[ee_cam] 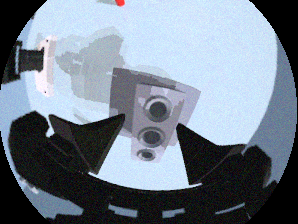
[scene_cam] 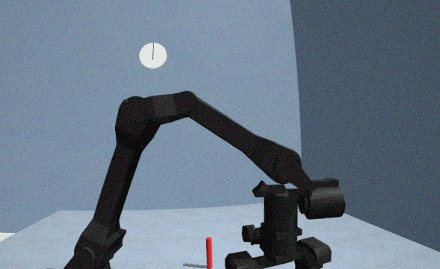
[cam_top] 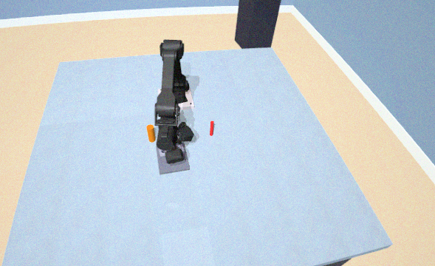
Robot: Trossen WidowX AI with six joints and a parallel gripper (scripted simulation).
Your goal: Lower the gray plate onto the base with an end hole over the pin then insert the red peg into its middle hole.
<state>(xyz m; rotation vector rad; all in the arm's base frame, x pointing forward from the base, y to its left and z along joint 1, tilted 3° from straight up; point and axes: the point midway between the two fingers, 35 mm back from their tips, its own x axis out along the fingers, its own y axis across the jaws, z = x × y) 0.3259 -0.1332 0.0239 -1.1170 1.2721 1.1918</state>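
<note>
Now: gripper tip 20 mm below the plate. The rest, counted from my gripper tip: gray square base 20 mm to the left, 20 mm below.
</note>
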